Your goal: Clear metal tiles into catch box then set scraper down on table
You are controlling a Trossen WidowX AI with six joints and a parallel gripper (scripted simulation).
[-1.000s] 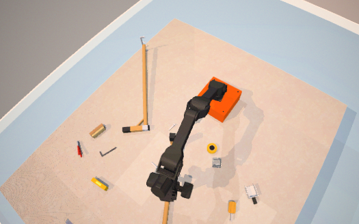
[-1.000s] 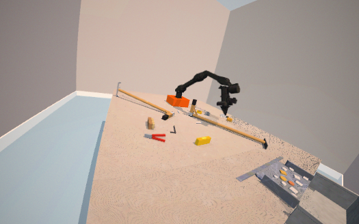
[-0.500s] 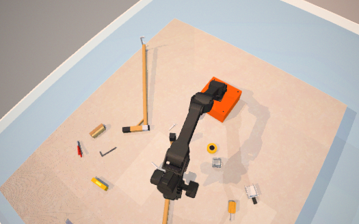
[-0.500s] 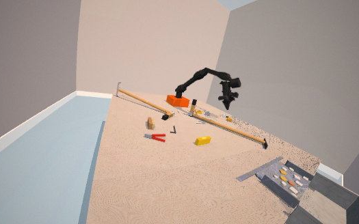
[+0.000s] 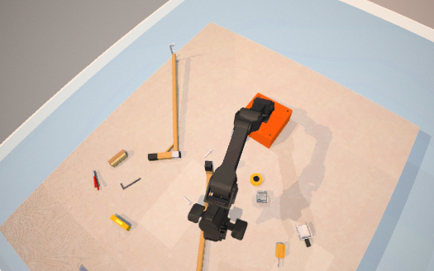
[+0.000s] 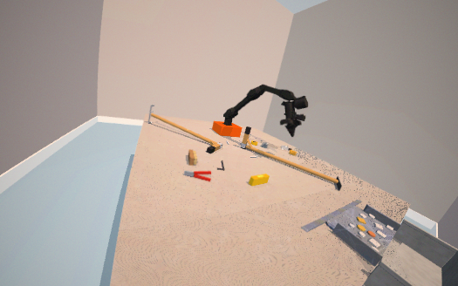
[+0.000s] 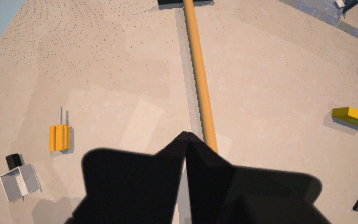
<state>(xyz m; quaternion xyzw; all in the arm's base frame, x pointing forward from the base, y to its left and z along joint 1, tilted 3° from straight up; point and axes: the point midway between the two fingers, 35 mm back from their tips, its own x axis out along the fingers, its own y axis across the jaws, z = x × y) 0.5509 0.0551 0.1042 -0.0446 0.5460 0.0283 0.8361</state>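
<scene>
My gripper tip is 10 cm above the long scraper, 5 cm to the left of it and 3 cm short of it. From my gripper tip the other things lie so: orange screwdriver: 24 cm to the left, 15 cm below, 6 cm behind; then metal box: 24 cm behind, 15 cm below, 9 cm to the left; then yellow tape roll: 30 cm behind, 15 cm below, 3 cm to the left.
</scene>
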